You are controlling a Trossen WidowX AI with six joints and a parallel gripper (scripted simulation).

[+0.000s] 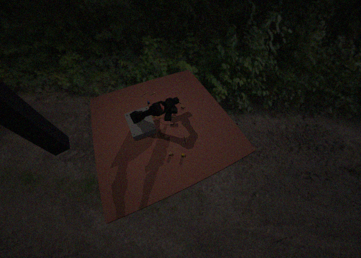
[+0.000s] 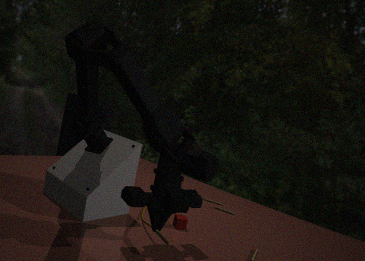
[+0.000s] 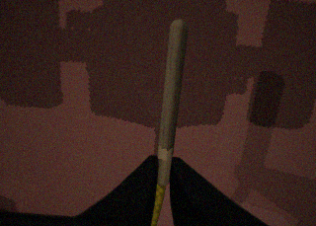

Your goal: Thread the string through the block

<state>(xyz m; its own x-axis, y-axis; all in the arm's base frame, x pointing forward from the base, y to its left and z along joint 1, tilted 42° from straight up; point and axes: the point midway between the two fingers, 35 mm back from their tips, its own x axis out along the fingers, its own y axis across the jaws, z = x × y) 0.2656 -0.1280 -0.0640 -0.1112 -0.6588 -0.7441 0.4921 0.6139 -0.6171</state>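
My gripper tip is 14 cm to the right of the small red block, 1 cm past it and 1 cm above it. From my gripper tip the other things lie so: thin wooden stick 1 cm to the right, 1 cm ahead; then flat piece 25 cm to the left, 17 cm behind, 2 cm below.
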